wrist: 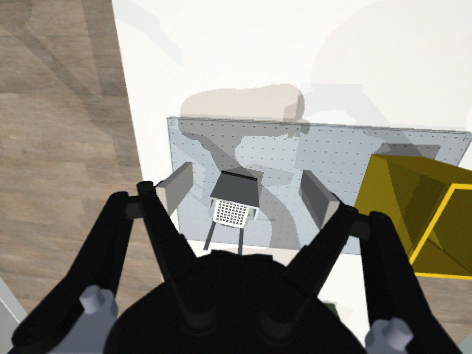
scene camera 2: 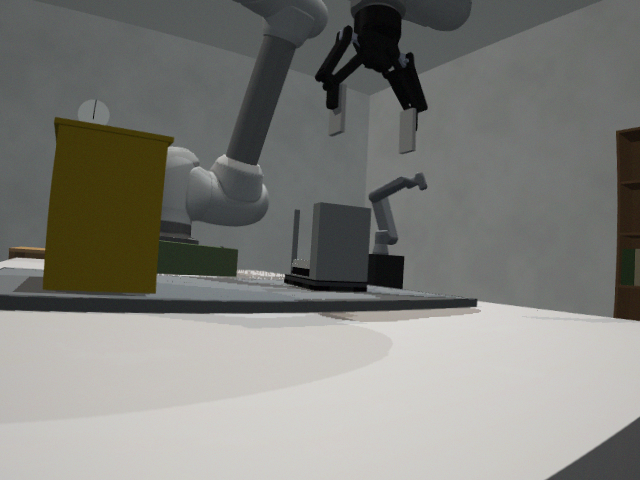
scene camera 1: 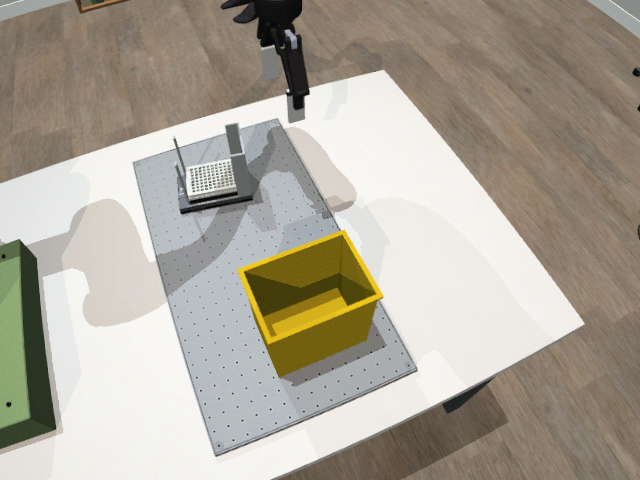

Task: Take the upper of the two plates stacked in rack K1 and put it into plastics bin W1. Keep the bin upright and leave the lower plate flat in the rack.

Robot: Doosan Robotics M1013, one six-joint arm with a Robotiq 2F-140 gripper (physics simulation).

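Frame: origin at the arm's base, x ahead, y left, z up, level; millimetres.
Seen in the pictures: gripper, fingertip midpoint: [wrist: 245,177] [scene camera 2: 373,143] [scene camera 1: 283,97]; arm's base, link origin: [scene camera 2: 162,242].
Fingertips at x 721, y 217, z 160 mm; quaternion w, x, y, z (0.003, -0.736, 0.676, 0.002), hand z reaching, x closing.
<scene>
Offsets run from my fingertips to a thing's top centre. Level surfaces: height alone.
The upper plate {dx -156, dy +15, dz -180 mm} [scene camera 1: 210,177] [wrist: 231,213], off-white with a grid of holes, lies flat in grey rack K1 {dx -166, dy +16, dz -85 mm} [scene camera 1: 242,178] [scene camera 2: 341,242] [wrist: 235,191], between its tall panel and thin uprights. The lower plate is mostly hidden under it; its edge is hard to tell apart. Yellow bin W1 {dx -63, dy -361, dz -48 mm} [scene camera 1: 325,335] [scene camera 2: 105,211] [wrist: 385,187] stands upright with its open top up, and the inside that shows in scene camera 1 is empty. My gripper [scene camera 1: 283,86] [scene camera 2: 372,127] [wrist: 245,177] is open and empty, high above the rack's level, its fingers wide apart.
The rack and bin stand on a grey perforated board [scene camera 1: 206,330] [scene camera 2: 232,305] [wrist: 330,145] on a white table {dz -240 mm} [scene camera 1: 439,248] [scene camera 2: 310,382] [wrist: 240,45]. A green block [scene camera 1: 41,361] [scene camera 2: 199,258] stands at the table's left in scene camera 1. Another arm [scene camera 2: 383,217] stands in the background.
</scene>
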